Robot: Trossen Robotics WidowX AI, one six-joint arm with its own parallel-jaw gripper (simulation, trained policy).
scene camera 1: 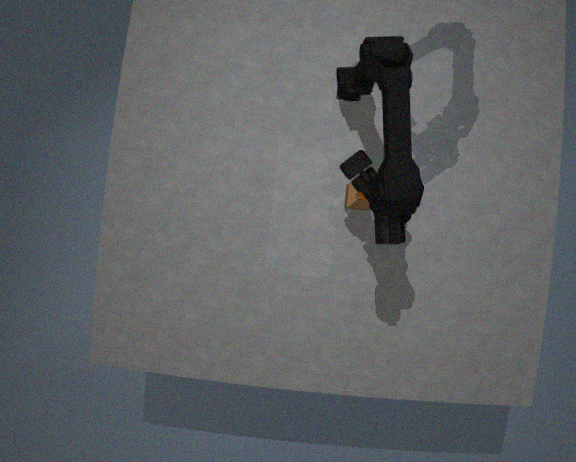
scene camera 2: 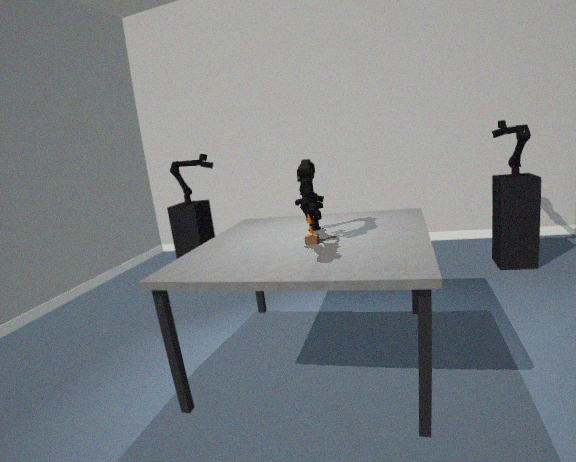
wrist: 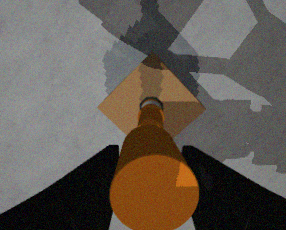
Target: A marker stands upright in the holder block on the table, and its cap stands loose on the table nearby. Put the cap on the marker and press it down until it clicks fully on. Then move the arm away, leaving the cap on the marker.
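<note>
My gripper (scene camera 1: 367, 192) is there to be seen, and the wrist view has the gripper (wrist: 150, 154) as well.
</note>
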